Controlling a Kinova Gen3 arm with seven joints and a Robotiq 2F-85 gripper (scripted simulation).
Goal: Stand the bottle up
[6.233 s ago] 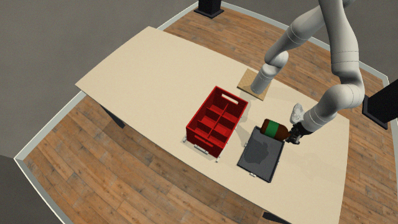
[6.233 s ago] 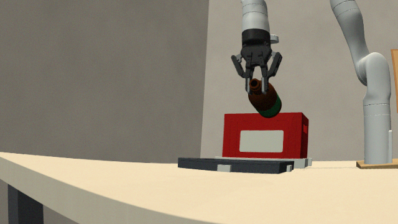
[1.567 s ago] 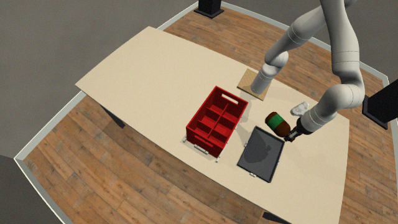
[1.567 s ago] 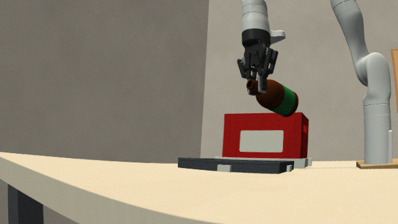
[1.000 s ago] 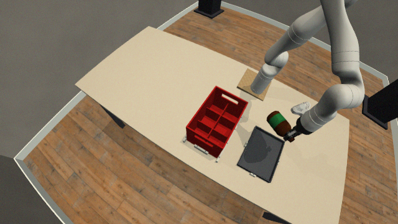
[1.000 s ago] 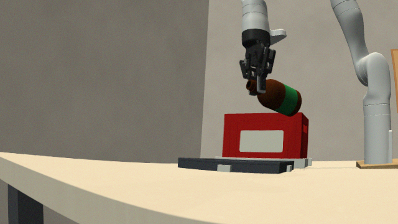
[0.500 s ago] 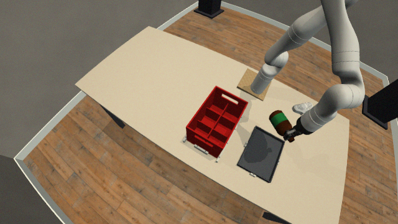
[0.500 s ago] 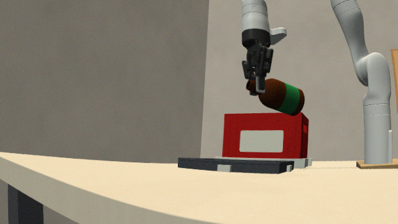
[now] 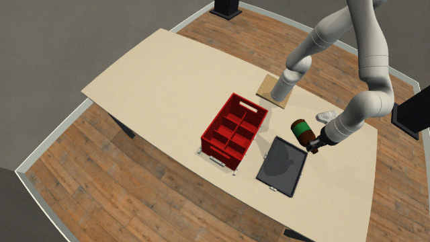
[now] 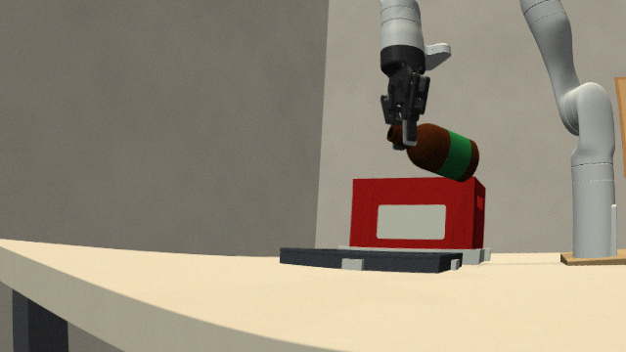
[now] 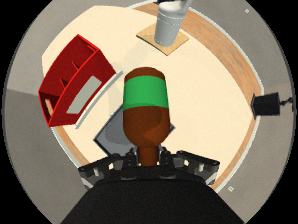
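The brown bottle lies 4 cm to the right of my hand, 3 cm behind it and 1 cm below it. Also, from my hand: dark grey tray 19 cm below, 5 cm ahead, 3 cm to the right; red crate 32 cm to the right, 12 cm below, 9 cm ahead.
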